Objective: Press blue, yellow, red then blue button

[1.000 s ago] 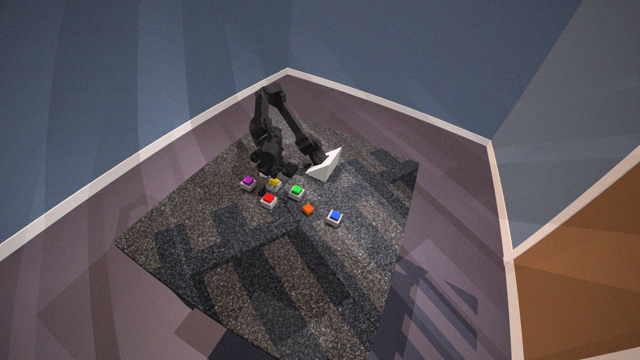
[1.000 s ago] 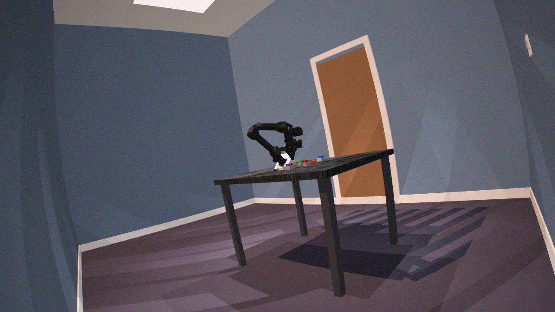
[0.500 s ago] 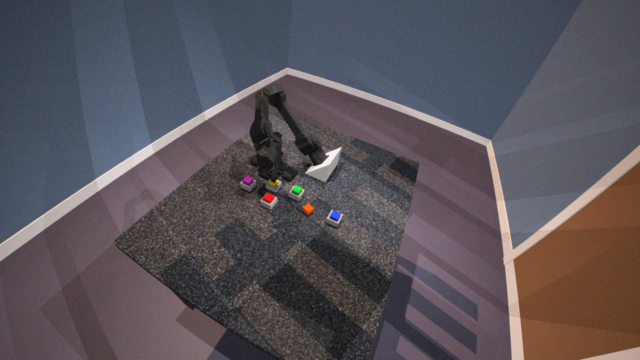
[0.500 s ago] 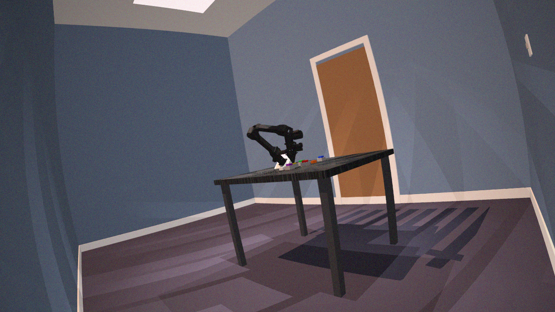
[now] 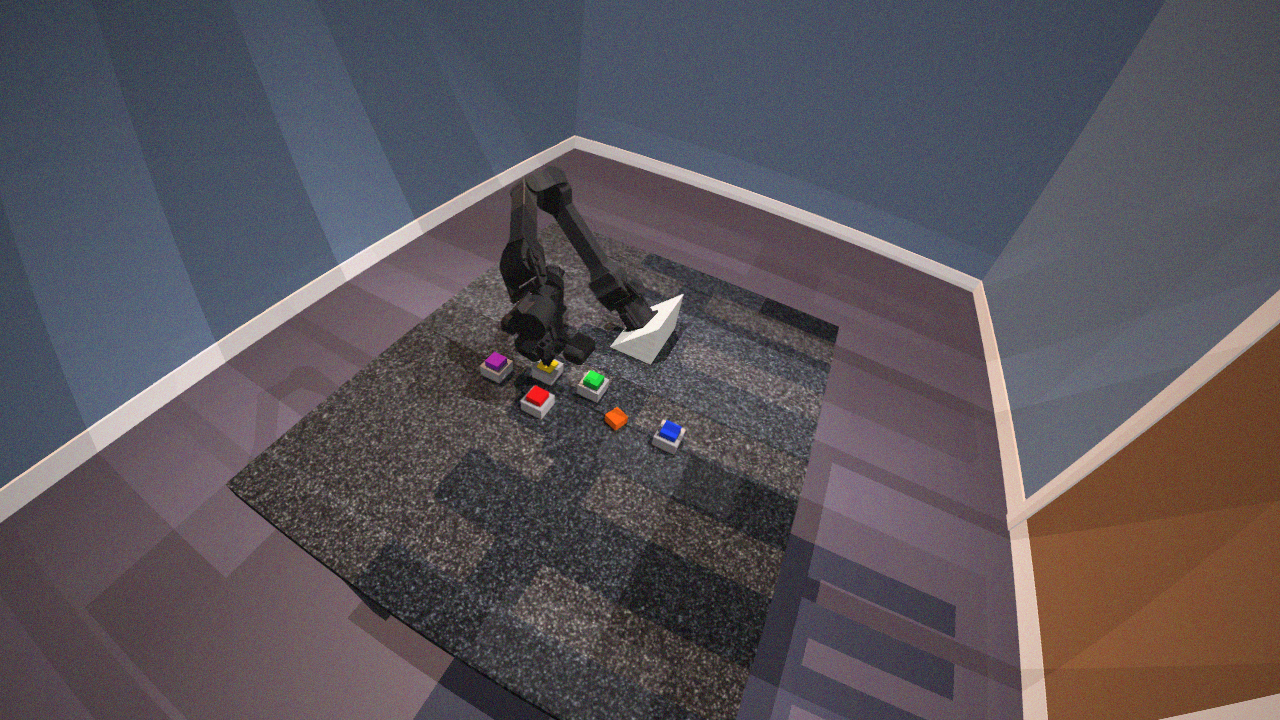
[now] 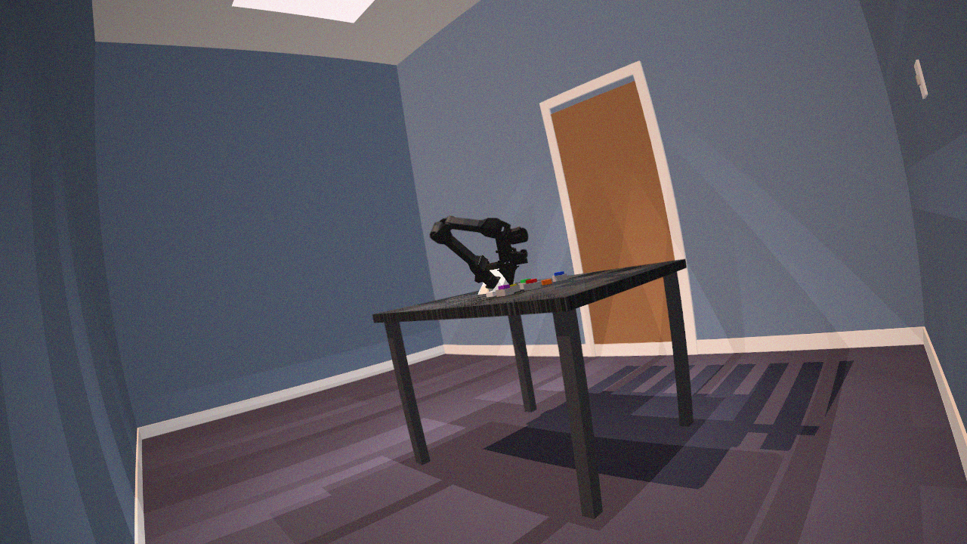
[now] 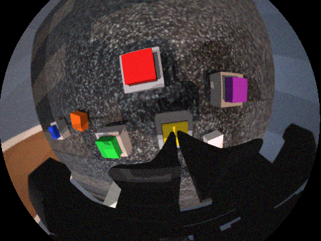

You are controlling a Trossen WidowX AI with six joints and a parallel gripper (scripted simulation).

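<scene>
Now: the yellow button 1 cm below my gripper tip. The rest, counted from my gripper tip: white block (8 cm to the right, 3 cm behind, 2 cm below); green button (10 cm to the left, 3 cm behind); red button (8 cm ahead, 4 cm to the left).
</scene>
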